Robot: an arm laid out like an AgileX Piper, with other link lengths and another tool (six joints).
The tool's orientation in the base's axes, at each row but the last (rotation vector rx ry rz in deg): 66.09 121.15 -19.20; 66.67 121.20 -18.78; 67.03 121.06 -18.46; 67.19 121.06 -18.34; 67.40 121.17 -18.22; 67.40 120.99 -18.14; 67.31 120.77 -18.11; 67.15 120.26 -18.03; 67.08 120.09 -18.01
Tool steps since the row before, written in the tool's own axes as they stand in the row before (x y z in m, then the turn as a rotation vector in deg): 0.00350 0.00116 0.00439 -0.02 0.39 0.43; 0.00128 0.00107 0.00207 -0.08 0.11 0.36; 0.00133 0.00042 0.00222 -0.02 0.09 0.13; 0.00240 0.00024 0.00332 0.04 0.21 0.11; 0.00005 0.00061 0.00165 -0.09 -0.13 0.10; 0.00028 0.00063 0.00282 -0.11 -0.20 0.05; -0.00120 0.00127 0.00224 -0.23 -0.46 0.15; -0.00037 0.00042 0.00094 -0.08 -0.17 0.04; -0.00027 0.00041 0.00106 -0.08 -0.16 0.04
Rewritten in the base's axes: 0.00166 0.00060 -0.00545 0.52 -0.01 -0.26; 0.00135 0.00036 -0.00226 0.28 -0.17 -0.20; 0.00087 -0.00004 -0.00247 0.14 -0.03 -0.07; 0.00084 -0.00001 -0.00402 0.21 0.09 -0.08; 0.00122 -0.00047 -0.00118 -0.03 -0.18 -0.03; 0.00169 -0.00090 -0.00218 -0.10 -0.21 0.01; 0.00248 -0.00122 -0.00068 -0.23 -0.48 -0.01; 0.00090 -0.00049 -0.00038 -0.09 -0.17 0.00; 0.00092 -0.00049 -0.00053 -0.09 -0.16 0.01
